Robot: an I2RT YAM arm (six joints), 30 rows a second.
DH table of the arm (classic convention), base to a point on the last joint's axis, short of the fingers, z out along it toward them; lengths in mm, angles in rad. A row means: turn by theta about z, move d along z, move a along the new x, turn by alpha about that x. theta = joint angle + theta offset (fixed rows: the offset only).
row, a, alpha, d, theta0
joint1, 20, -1.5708, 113.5, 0
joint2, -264, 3.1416, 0, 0
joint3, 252.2, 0, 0, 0.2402
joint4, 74, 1.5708, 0, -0.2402
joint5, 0, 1.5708, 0, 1.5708
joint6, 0, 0, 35.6, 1.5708
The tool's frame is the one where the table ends.
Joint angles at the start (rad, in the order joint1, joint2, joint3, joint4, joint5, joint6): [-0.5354 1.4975 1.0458 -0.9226 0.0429 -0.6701]
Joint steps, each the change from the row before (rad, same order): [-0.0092 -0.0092 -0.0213 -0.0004 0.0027 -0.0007]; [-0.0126 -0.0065 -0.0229 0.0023 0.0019 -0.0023]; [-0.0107 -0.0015 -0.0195 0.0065 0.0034 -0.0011]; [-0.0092 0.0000 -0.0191 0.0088 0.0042 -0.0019]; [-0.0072 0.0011 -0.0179 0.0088 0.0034 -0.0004]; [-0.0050 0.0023 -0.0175 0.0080 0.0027 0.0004]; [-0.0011 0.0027 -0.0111 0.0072 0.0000 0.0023]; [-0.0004 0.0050 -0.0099 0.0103 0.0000 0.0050]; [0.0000 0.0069 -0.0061 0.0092 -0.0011 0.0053]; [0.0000 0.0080 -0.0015 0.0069 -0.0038 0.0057]
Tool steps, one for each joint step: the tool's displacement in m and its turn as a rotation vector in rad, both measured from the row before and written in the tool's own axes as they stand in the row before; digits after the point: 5 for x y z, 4 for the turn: [0.00545 0.00123 0.00259 -0.0045 0.0129 0.0078]; [0.00586 0.00060 0.00374 -0.0059 0.0140 0.0094]; [0.00443 0.00011 0.00423 -0.0035 0.0126 0.0089]; [0.00387 0.00019 0.00449 -0.0024 0.0119 0.0066]; [0.00330 0.00047 0.00445 -0.0032 0.0110 0.0061]; [0.00290 0.00094 0.00460 -0.0049 0.0115 0.0046]; [0.00124 0.00089 0.00317 -0.0041 0.0053 0.0030]; [0.00059 0.00061 0.00342 -0.0028 0.0036 0.0051]; [-0.00008 0.00022 0.00299 -0.0032 0.0023 0.0051]; [-0.00074 -0.00024 0.00222 -0.0046 -0.0003 0.0055]
